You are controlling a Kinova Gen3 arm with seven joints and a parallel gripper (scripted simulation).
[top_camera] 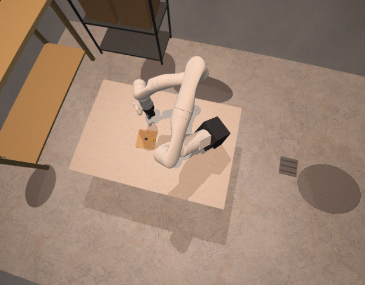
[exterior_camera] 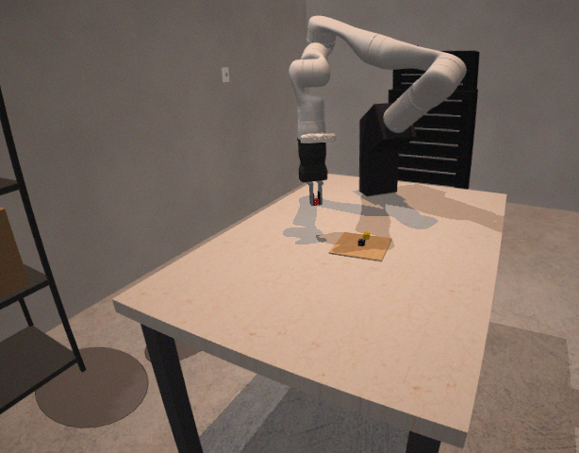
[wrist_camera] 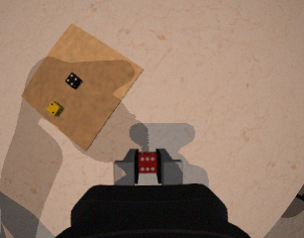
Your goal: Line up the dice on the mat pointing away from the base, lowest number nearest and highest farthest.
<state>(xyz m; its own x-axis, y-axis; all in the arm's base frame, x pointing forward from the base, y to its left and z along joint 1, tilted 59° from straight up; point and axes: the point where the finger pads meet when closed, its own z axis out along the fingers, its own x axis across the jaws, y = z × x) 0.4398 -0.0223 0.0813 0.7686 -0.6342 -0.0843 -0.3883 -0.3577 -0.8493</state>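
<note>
Right now my hand is 5 cm past the black die, 13 cm to the right of it and 11 cm above it. The rest, counted from my hand: tan mat: 5 cm behind, 13 cm to the left, 12 cm below; yellow die: 9 cm behind, 11 cm to the left, 11 cm below; red die: 1 cm below.
</note>
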